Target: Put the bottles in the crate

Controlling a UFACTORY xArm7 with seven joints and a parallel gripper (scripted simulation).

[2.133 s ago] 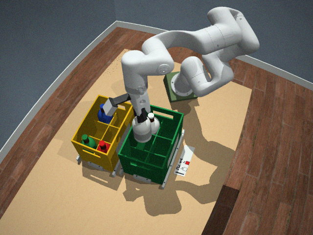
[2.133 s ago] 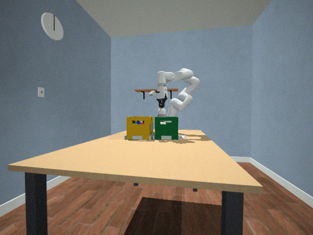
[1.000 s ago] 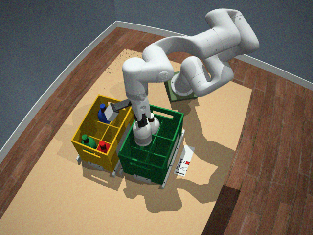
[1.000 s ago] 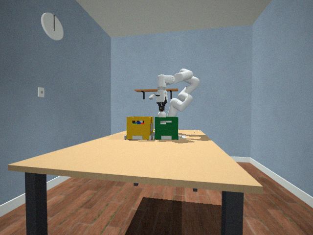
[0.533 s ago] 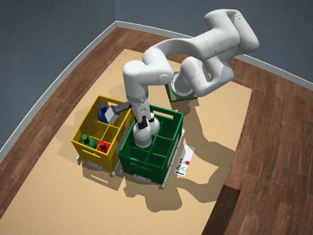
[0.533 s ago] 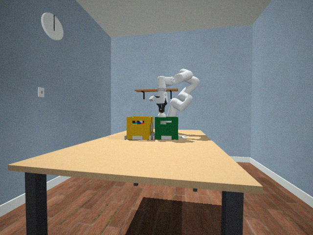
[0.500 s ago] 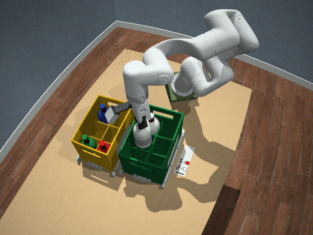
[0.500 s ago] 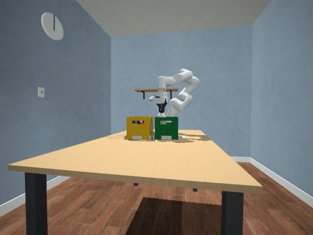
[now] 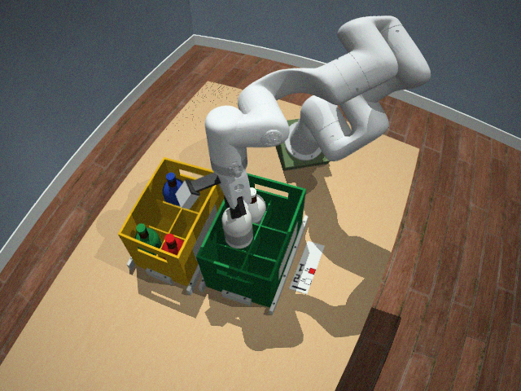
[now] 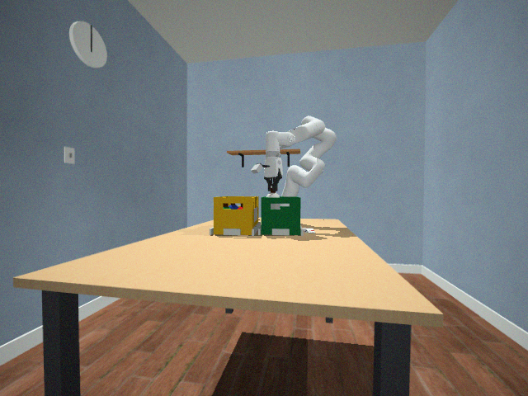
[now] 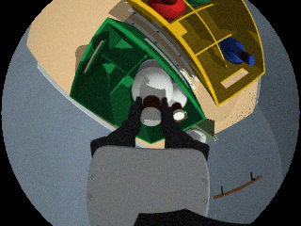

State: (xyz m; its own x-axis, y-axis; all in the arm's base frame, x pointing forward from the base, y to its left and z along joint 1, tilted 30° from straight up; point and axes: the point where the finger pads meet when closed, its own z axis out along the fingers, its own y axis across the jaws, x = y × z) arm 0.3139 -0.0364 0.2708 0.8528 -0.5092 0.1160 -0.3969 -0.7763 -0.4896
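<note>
Now: the green crate 2 cm behind my hand, 4 cm to the left of it and 14 cm below it. From my hand the other things lie so: red-labelled bottle: 15 cm ahead, 9 cm to the right, 14 cm below; blue bottle: 1 cm ahead, 24 cm to the right, 14 cm below; yellow crate: 8 cm ahead, 16 cm to the right, 14 cm below.
</note>
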